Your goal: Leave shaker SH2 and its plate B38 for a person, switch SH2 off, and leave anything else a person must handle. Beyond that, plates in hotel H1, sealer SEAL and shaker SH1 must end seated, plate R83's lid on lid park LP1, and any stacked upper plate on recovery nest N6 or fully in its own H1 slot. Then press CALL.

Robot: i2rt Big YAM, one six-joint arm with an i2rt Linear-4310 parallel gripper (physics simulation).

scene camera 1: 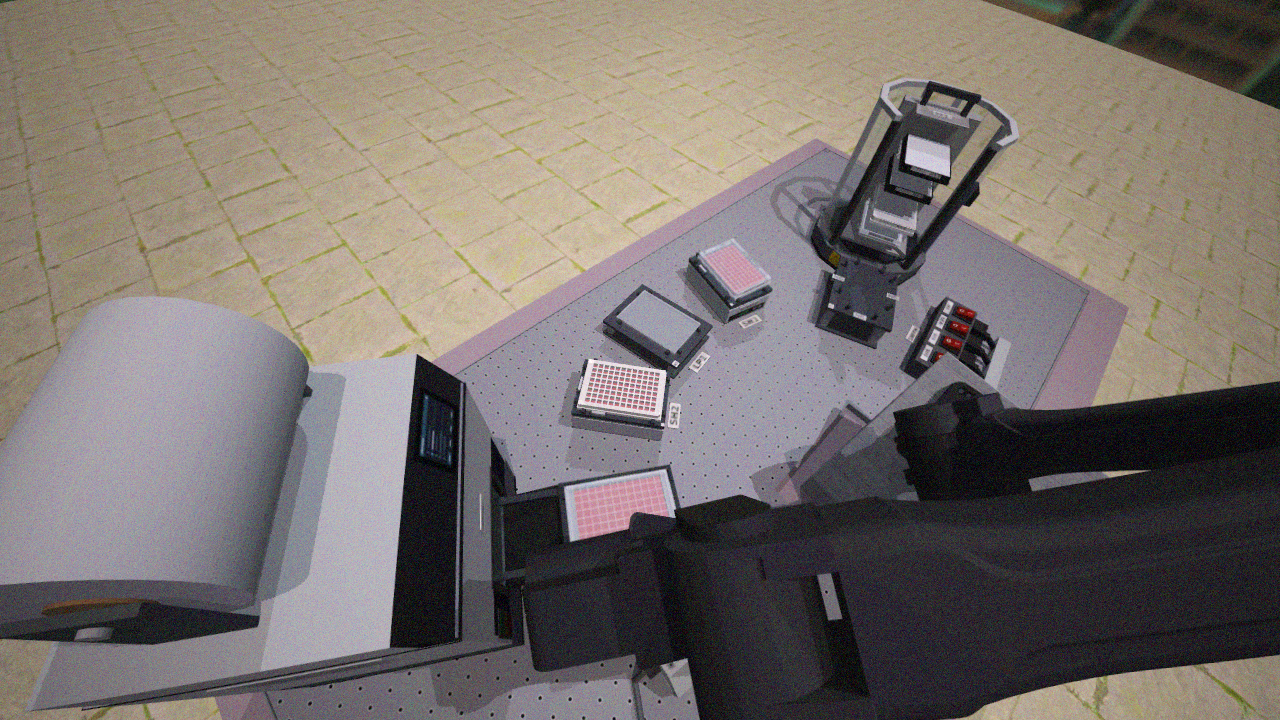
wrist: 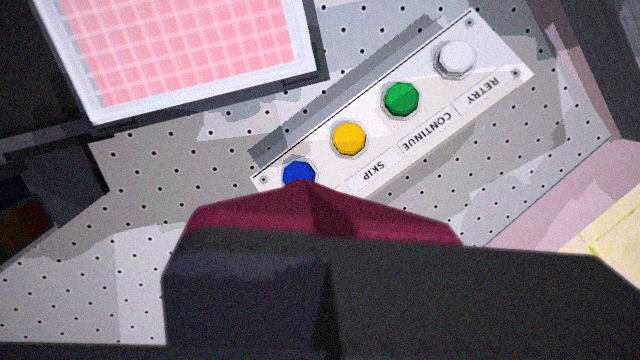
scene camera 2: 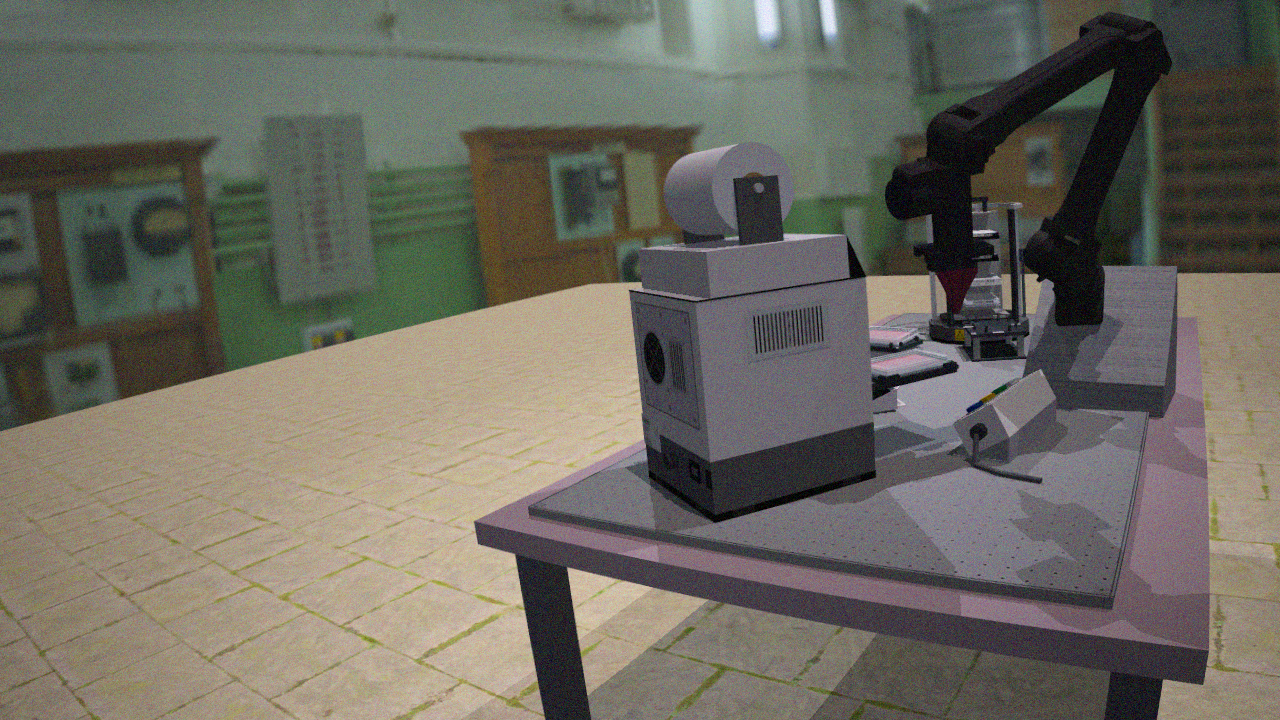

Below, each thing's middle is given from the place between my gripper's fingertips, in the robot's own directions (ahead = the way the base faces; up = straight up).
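Yellow SKIP button point(wrist: 349, 138): 13 cm below my hand, 4 cm behind it and 3 cm to the right of it. Also measured from my hand: green CONTINUE button point(wrist: 401, 99), 8 cm to the right, 4 cm behind, 13 cm below; grey RETRY button point(wrist: 457, 57), 13 cm to the right, 5 cm behind, 13 cm below; lidded plate point(scene camera 1: 659, 322), 29 cm to the right, 32 cm ahead, 16 cm below.
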